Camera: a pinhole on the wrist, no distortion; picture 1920 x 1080 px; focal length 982.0 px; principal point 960.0 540.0 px. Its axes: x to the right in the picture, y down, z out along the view. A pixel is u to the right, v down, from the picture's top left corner.
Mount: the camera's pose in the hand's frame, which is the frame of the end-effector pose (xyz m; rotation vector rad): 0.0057 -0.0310 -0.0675 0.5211 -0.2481 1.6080
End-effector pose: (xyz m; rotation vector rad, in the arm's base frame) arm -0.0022 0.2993 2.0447 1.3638 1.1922 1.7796
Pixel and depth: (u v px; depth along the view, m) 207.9 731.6 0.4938
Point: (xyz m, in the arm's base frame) 0.1451 0.6230 1.5205
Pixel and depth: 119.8 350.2 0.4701
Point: 0.0355 0.7555 1.6020
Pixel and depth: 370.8 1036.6 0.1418
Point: 0.0225 0.3516 1.8694
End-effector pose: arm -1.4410 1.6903 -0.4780 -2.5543 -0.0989 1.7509
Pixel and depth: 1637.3 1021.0 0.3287
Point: -1.8021 1.6822 -0.5112
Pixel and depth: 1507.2 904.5 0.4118
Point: -1.8623 1.7185 -0.5563
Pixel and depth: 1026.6 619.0 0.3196
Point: -1.6413 1.8537 -0.5829
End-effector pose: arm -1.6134 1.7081 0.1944 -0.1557 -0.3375 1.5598
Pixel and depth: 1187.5 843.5 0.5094
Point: -1.5828 1.5945 0.6717
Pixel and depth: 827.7 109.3 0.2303
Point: -1.5038 1.8413 0.3558
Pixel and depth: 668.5 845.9 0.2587
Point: -1.4387 1.6662 0.3874
